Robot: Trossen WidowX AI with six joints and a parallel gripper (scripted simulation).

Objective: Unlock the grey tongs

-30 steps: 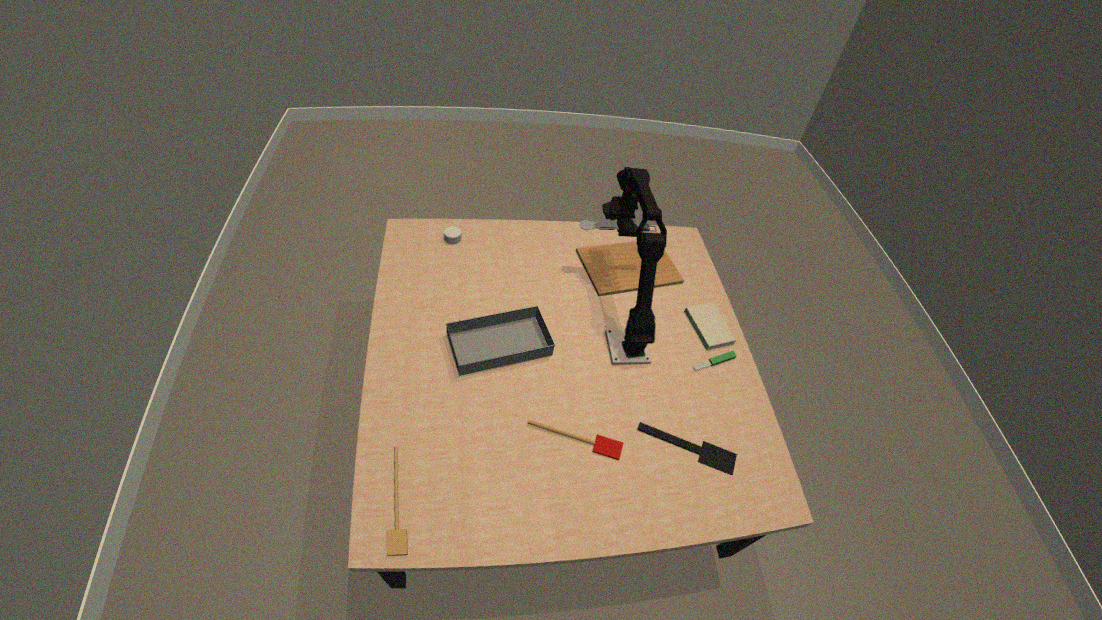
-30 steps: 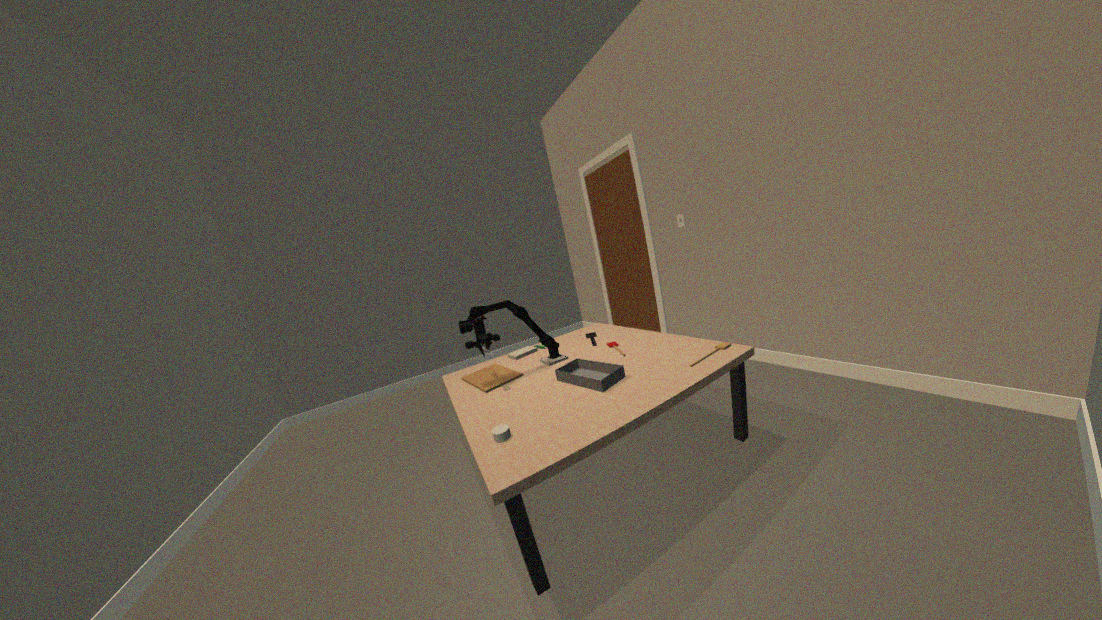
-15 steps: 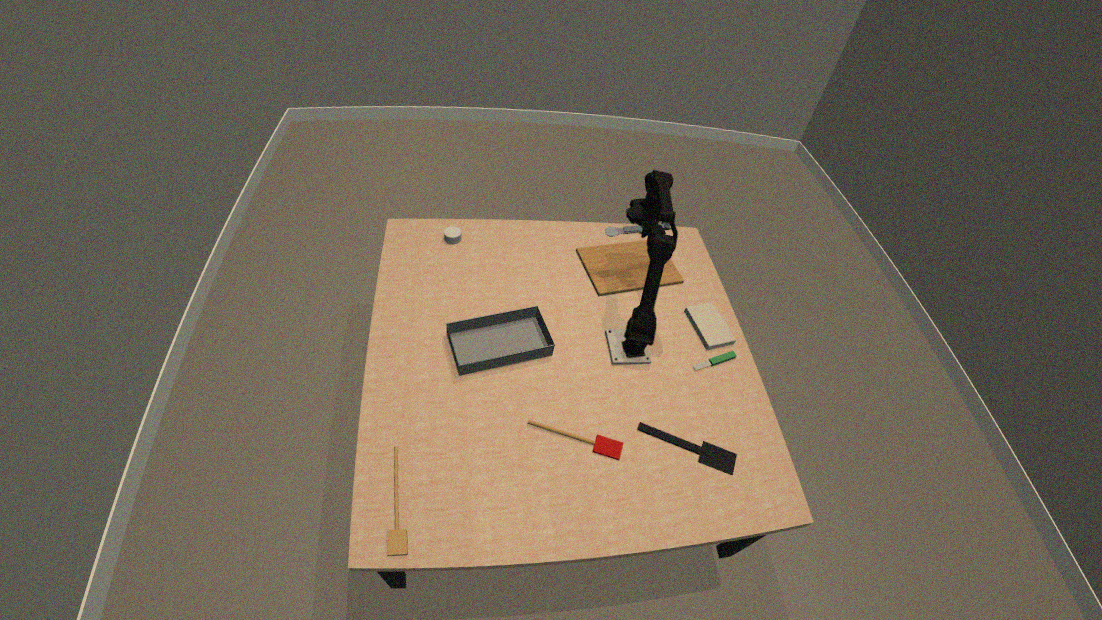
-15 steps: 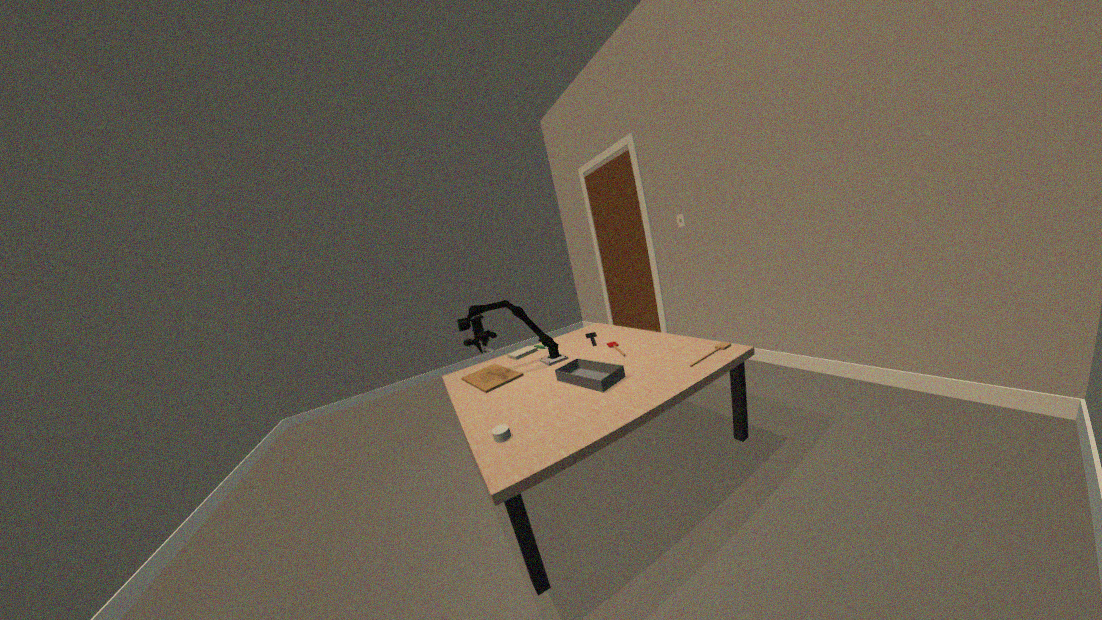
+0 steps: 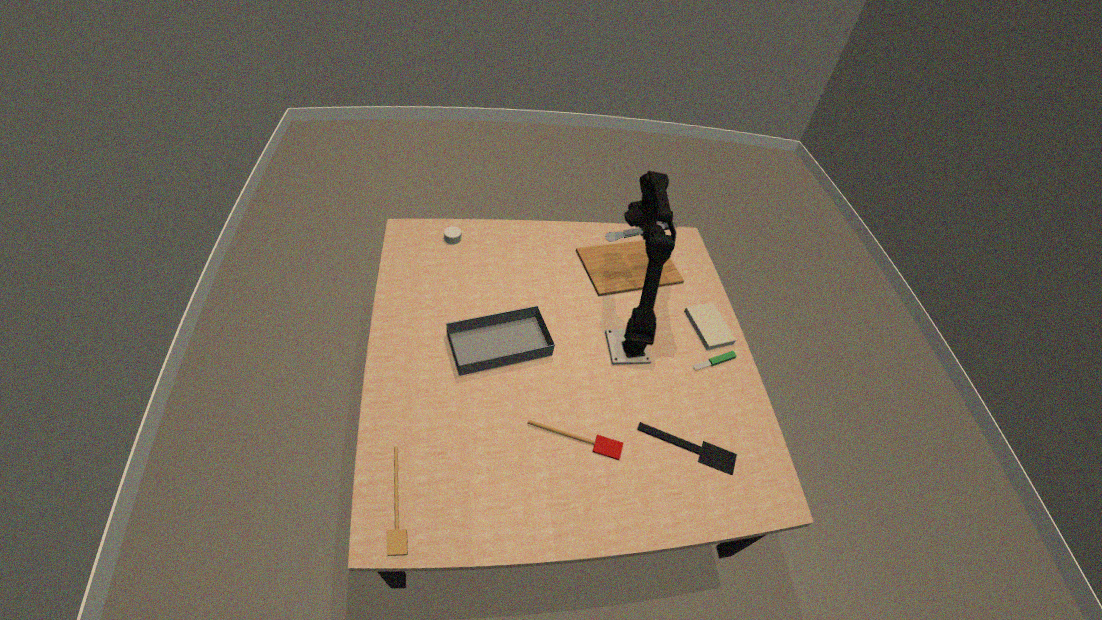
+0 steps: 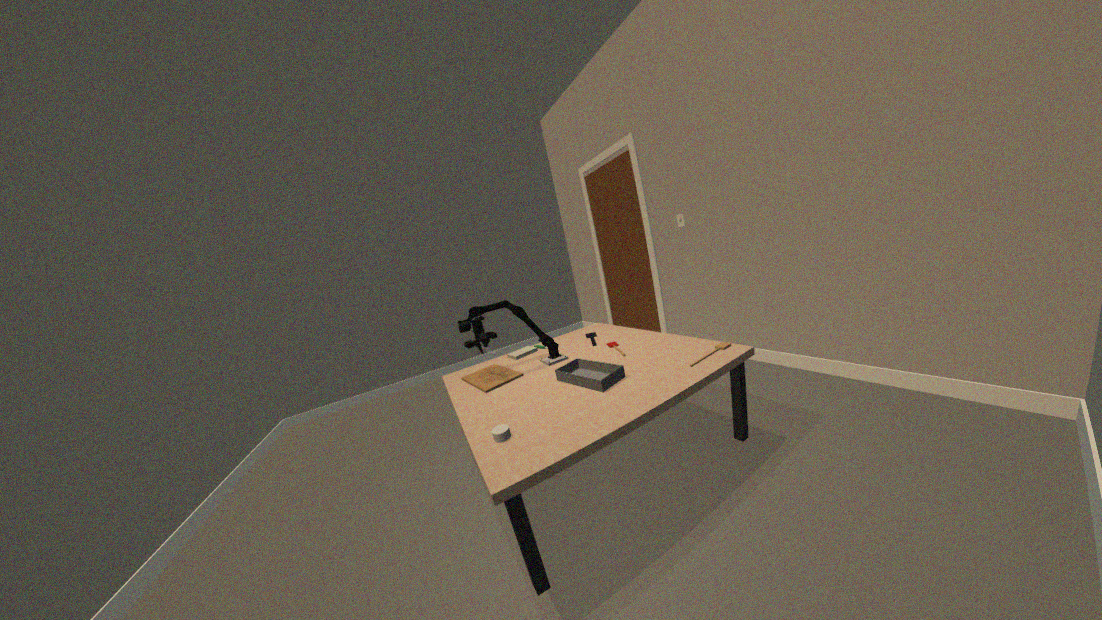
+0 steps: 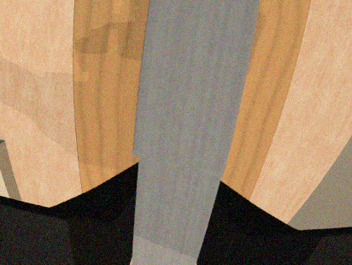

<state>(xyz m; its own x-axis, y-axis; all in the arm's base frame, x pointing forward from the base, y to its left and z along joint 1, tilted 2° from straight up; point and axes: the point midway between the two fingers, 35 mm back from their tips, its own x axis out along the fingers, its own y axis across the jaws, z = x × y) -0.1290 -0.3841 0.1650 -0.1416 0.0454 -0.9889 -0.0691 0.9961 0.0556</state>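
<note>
Right now my gripper tip is 14 cm above the wooden board and 1 cm short of it. Round my gripper tip: white cup (66 cm ahead, 22 cm to the right, 13 cm below); pale block (32 cm to the left, 19 cm behind, 14 cm below); grey roasting tin (56 cm ahead, 30 cm to the left, 12 cm below).
</note>
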